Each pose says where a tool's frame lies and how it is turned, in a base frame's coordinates. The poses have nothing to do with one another.
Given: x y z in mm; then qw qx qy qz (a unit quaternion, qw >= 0).
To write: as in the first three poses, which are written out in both.
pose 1, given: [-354.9, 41.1, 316.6, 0.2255, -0.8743, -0.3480, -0.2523]
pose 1, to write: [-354.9, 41.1, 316.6, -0.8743, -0.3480, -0.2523, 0.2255]
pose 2, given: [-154.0, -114.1, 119.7, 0.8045, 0.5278, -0.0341, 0.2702]
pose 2, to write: [-154.0, -114.1, 119.7, 0.5278, -0.0341, 0.2702, 0.8045]
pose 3, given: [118.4, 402.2, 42.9, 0.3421, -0.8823, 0.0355, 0.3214]
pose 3, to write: [118.4, 402.2, 42.9, -0.8823, 0.0355, 0.3214, 0.3421]
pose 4, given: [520.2, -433.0, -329.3, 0.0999, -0.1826, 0.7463, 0.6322]
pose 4, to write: [520.2, -433.0, -329.3, -0.1826, 0.7463, 0.6322, 0.0999]
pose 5, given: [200.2, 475.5, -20.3, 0.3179, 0.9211, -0.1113, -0.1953]
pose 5, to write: [200.2, 475.5, -20.3, 0.9211, -0.1113, -0.1953, 0.3179]
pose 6, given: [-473.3, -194.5, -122.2, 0.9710, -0.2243, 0.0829, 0.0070]
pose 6, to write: [-473.3, -194.5, -122.2, -0.2243, 0.0829, 0.0070, 0.9710]
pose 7, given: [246.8, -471.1, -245.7, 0.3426, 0.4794, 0.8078, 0.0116]
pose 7, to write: [246.8, -471.1, -245.7, 0.4794, 0.8078, 0.0116, 0.3426]
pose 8, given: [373.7, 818.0, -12.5, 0.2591, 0.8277, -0.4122, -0.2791]
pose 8, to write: [373.7, 818.0, -12.5, 0.8277, -0.4122, -0.2791, 0.2591]
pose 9, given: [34.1, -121.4, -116.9, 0.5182, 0.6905, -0.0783, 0.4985]
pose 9, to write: [34.1, -121.4, -116.9, 0.6905, -0.0783, 0.4985, 0.5182]
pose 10, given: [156.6, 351.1, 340.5, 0.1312, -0.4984, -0.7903, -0.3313]
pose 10, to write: [156.6, 351.1, 340.5, -0.4984, -0.7903, -0.3313, 0.1312]
